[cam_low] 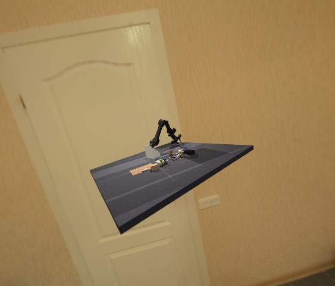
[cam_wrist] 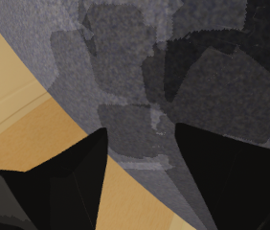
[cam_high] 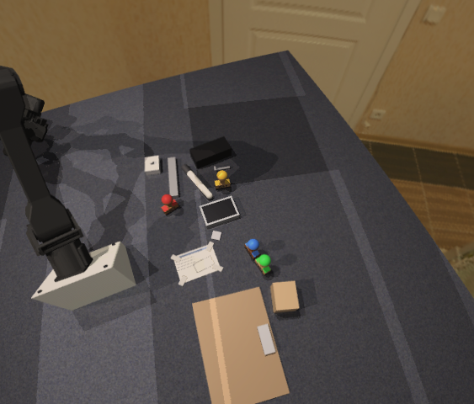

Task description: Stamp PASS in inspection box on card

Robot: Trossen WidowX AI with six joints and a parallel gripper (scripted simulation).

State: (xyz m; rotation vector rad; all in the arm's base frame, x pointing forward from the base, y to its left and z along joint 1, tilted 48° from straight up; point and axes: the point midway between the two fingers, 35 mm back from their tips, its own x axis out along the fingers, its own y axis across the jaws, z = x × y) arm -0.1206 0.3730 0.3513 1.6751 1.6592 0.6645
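My gripper tip is now 63 cm to the left of the green-knobbed stamp, 50 cm short of it and 1 cm above it. From my gripper tip the other things lie so: white block (32 cm ahead, 25 cm to the right, 1 cm below); grey bar (36 cm ahead, 31 cm to the right, 2 cm below); red stamp (40 cm to the right, 33 cm ahead, 1 cm below).
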